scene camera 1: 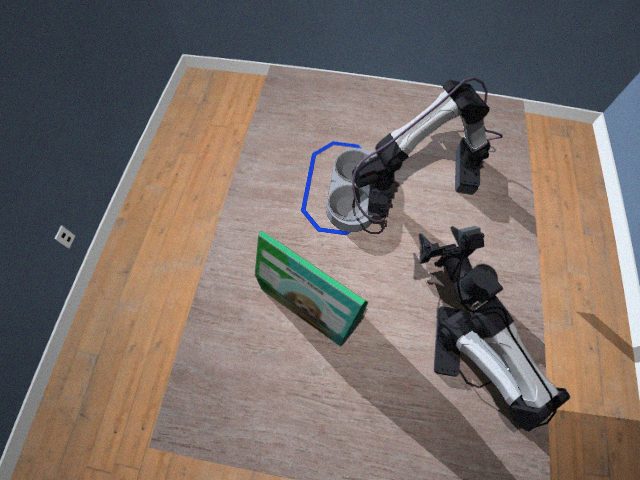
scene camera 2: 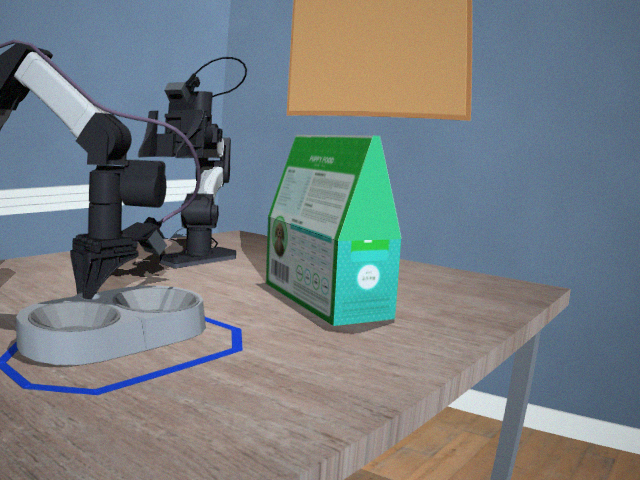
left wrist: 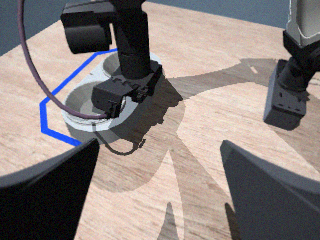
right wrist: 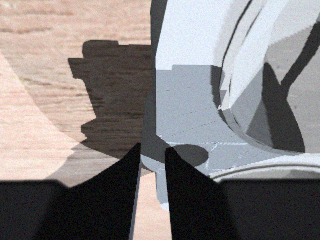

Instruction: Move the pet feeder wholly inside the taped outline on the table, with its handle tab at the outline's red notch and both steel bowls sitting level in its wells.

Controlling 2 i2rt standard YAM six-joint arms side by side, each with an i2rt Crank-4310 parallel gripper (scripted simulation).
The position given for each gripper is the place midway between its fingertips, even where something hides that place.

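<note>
The left wrist view shows the left gripper (left wrist: 159, 142) and a blue taped outline (left wrist: 43, 115), together with a grey pet feeder (left wrist: 111, 130) and the right gripper (left wrist: 148, 94). In scene camera 2 the right gripper (scene camera 2: 83, 300) appears, and so does the grey pet feeder (scene camera 2: 129, 335). The right wrist view shows a steel bowl (right wrist: 267, 96), the grey pet feeder (right wrist: 183, 111) and the right gripper (right wrist: 153, 146).
</note>
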